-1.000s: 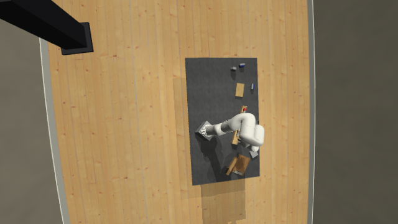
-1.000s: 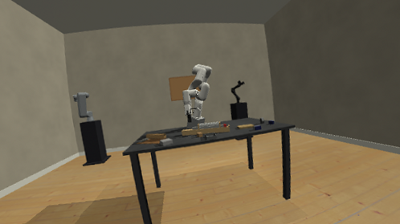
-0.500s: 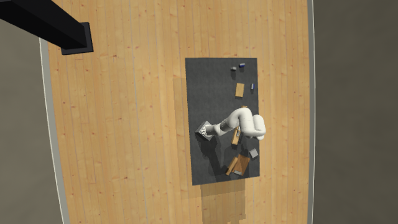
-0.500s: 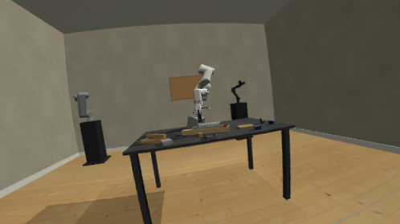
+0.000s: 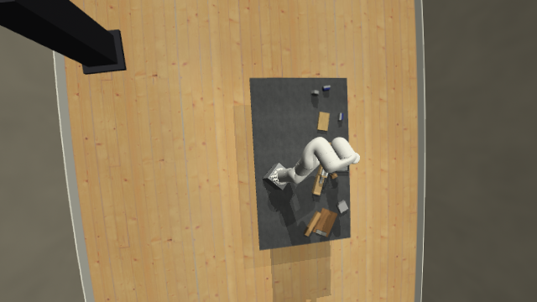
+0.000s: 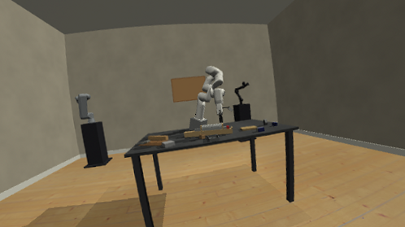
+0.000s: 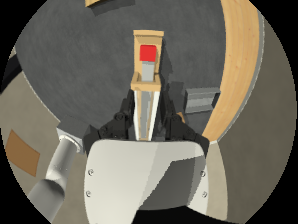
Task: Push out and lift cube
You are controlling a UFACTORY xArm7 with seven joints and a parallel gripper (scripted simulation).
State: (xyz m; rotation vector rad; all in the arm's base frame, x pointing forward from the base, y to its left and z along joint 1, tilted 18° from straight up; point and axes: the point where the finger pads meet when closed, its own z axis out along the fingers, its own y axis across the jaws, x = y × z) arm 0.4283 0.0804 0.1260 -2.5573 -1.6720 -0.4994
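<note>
The red cube lies 2 cm ahead of my hand, 5 cm to the left of it and 7 cm below it. Also, from my hand: small wooden block: 4 cm ahead, 20 cm to the right, 11 cm below; then wooden channel: 4 cm behind, 9 cm to the right, 7 cm below; then grey tray: 14 cm ahead, 14 cm to the right, 12 cm below.
</note>
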